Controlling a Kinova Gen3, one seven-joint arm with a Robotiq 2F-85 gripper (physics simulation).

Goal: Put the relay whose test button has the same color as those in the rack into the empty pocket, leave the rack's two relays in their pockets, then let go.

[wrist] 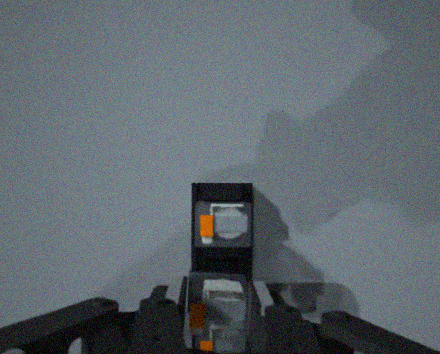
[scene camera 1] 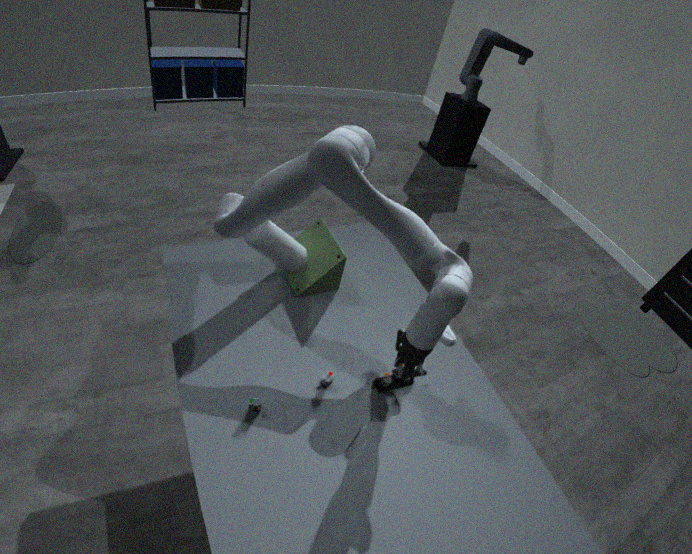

Scene:
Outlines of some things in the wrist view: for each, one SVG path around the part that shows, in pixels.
My gripper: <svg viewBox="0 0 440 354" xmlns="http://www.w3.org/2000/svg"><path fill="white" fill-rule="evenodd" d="M0 328L0 354L68 354L72 342L80 337L81 354L354 354L354 349L362 354L440 354L437 350L343 311L323 313L321 324L312 323L310 320L303 320L301 311L286 304L280 294L269 292L264 281L250 280L248 282L252 292L248 335L250 351L218 353L188 348L185 346L183 333L186 276L172 276L169 286L159 285L155 287L149 298L140 301L139 310L119 312L118 302L97 297Z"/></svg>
An orange-button relay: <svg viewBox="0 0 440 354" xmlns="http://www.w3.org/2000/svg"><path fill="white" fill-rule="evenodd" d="M190 270L185 288L184 339L248 342L252 292L244 273Z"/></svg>

